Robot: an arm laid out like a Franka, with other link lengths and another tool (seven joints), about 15 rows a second.
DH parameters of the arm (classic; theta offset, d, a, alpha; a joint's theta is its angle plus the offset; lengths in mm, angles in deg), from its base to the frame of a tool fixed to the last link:
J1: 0 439.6 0 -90
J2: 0 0 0 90
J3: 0 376 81.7 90
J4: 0 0 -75.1 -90
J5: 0 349.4 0 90
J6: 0 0 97.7 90
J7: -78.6 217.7 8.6 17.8
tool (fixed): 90 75.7 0 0
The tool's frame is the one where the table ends.
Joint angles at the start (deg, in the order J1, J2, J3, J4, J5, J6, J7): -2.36 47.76 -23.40 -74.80 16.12 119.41 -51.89
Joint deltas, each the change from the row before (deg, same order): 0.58 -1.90 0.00 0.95 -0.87 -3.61 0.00; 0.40 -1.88 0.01 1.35 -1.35 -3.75 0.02; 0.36 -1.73 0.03 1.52 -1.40 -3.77 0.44; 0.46 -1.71 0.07 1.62 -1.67 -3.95 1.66; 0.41 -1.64 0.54 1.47 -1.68 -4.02 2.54; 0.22 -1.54 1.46 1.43 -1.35 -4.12 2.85; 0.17 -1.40 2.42 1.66 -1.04 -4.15 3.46
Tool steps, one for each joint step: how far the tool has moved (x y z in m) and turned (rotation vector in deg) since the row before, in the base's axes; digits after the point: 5 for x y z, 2 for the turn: -0.00273 0.01141 0.02549 0.54 0.84 1.07; -0.00371 0.00737 0.02816 0.02 0.83 1.12; -0.00485 0.00654 0.02764 -0.17 0.86 0.64; -0.00666 0.00728 0.02805 -0.52 1.00 -0.47; -0.00843 0.01106 0.02521 -0.37 1.21 -1.23; -0.00840 0.01864 0.02192 0.32 1.30 -1.20; -0.00650 0.02786 0.02063 0.83 1.16 -1.13
